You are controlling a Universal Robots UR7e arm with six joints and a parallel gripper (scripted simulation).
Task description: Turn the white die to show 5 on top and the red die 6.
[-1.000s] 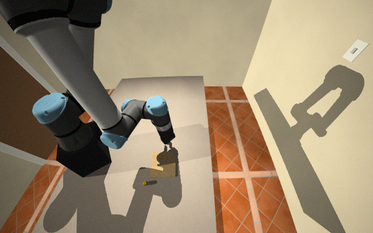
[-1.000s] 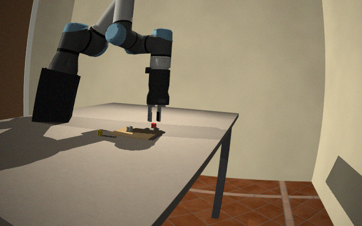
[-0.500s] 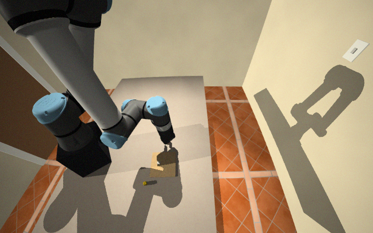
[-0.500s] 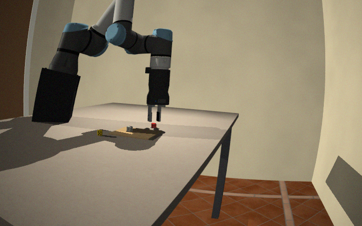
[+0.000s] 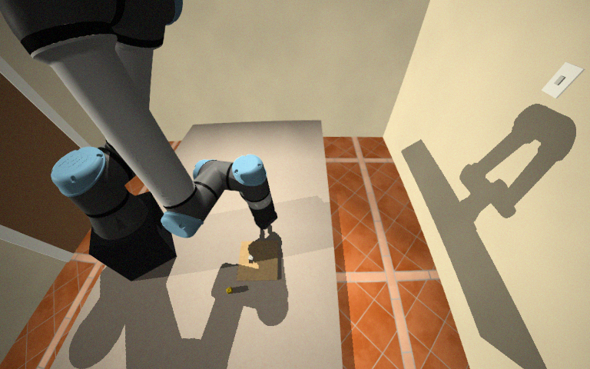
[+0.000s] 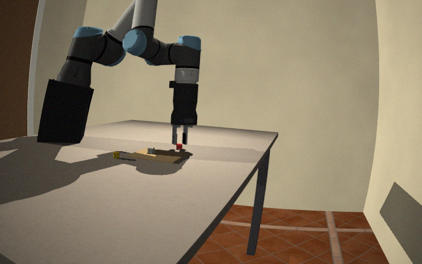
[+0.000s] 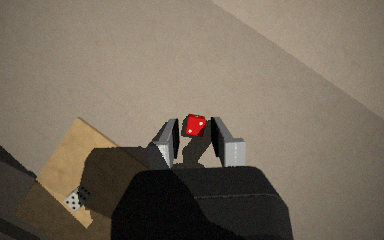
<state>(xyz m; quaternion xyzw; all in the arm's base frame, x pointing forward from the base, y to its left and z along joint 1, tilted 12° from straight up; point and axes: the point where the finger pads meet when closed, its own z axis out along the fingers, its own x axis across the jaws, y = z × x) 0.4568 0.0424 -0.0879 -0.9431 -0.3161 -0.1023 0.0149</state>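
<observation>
The red die is 30 mm below my hand. Also, from my hand: white die 50 mm behind, 130 mm to the right, 20 mm below; yellow die 130 mm behind, 230 mm to the right, 30 mm below; tan mat 30 mm behind, 130 mm to the right, 30 mm below.
</observation>
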